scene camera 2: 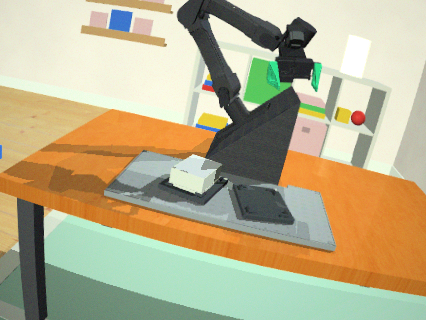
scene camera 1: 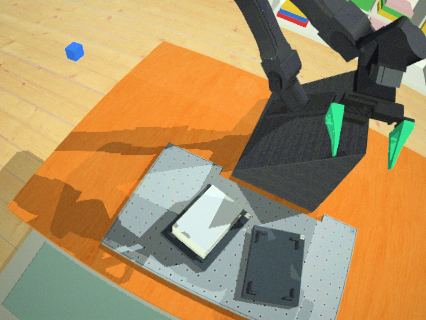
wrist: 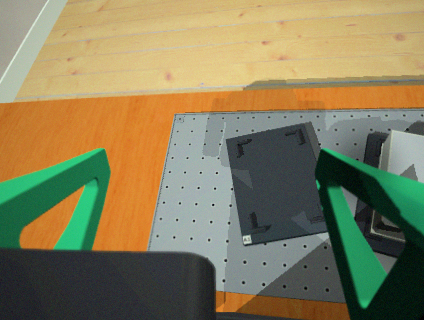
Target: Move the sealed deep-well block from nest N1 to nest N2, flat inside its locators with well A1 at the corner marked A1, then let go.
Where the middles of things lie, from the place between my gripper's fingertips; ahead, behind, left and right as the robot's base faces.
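Scene:
Dark nest (scene camera 2: 256, 203): 270 mm below my hand, 10 mm to the right of it, 110 mm ahead of it. Deep-well block (scene camera 1: 214, 213): 250 mm below my hand, 110 mm ahead, 180 mm to the right.

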